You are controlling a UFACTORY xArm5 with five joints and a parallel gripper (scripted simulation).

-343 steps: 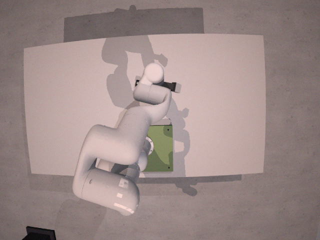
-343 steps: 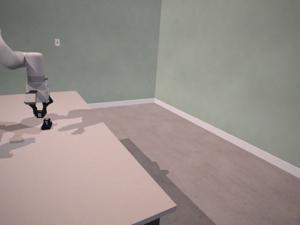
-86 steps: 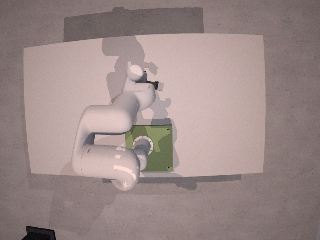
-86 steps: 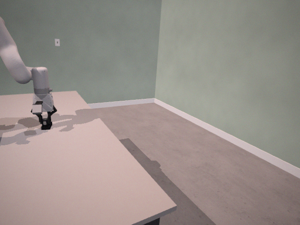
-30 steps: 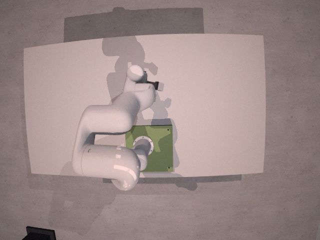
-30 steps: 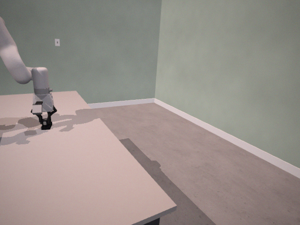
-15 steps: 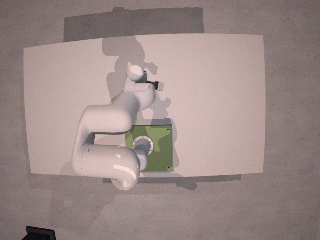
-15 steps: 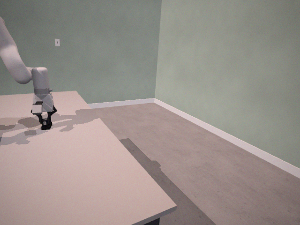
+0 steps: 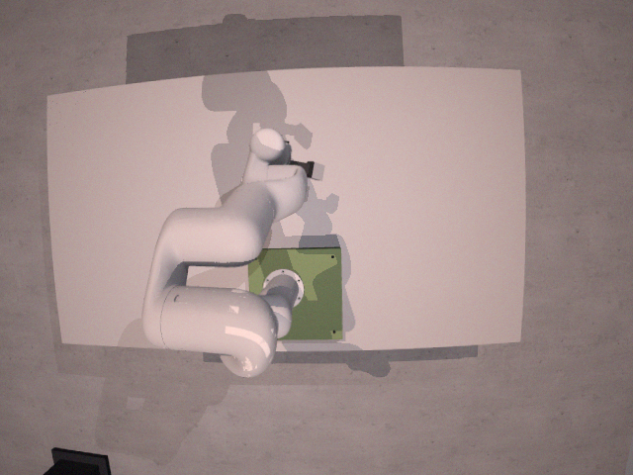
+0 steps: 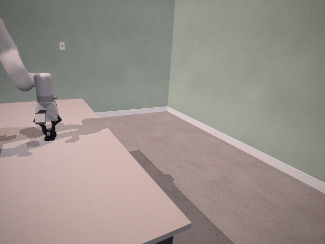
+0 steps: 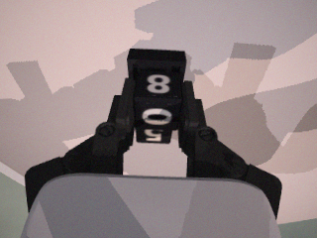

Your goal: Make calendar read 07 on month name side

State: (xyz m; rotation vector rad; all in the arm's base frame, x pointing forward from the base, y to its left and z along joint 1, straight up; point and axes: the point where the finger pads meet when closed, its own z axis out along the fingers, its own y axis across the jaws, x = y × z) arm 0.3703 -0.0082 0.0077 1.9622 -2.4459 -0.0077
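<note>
Right now the black cube is 1 cm below my hand. Round my hand: black calendar tray 2 cm to the left, 4 cm below.
</note>
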